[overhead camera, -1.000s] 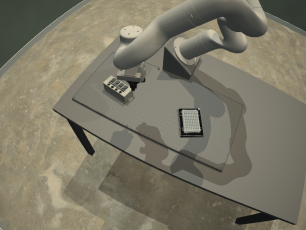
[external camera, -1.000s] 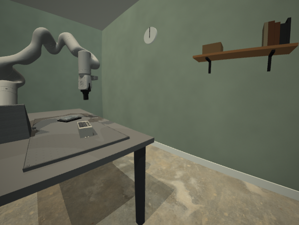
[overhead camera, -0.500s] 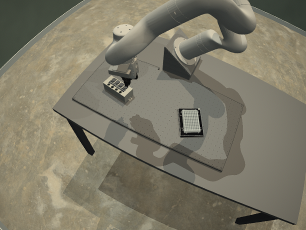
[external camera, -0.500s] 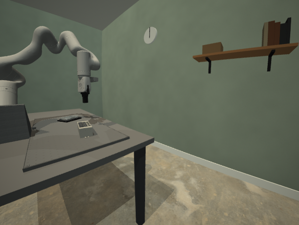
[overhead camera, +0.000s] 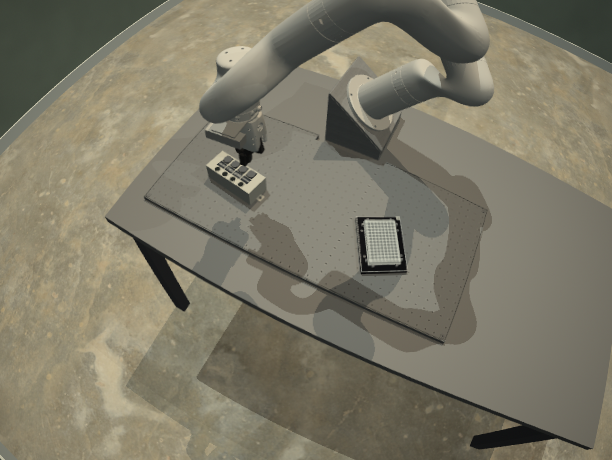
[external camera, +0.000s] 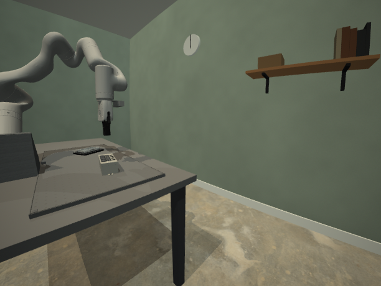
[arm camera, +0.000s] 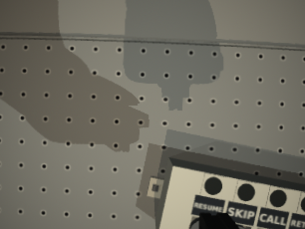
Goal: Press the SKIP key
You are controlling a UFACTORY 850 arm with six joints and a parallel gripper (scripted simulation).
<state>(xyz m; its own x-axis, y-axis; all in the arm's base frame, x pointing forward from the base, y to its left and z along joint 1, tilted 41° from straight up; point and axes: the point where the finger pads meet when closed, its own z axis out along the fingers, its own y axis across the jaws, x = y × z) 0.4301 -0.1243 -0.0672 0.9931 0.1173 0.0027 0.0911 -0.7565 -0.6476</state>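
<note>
My hand is 4 cm past the operator panel, 6 cm to the left of it and 13 cm above it.
</note>
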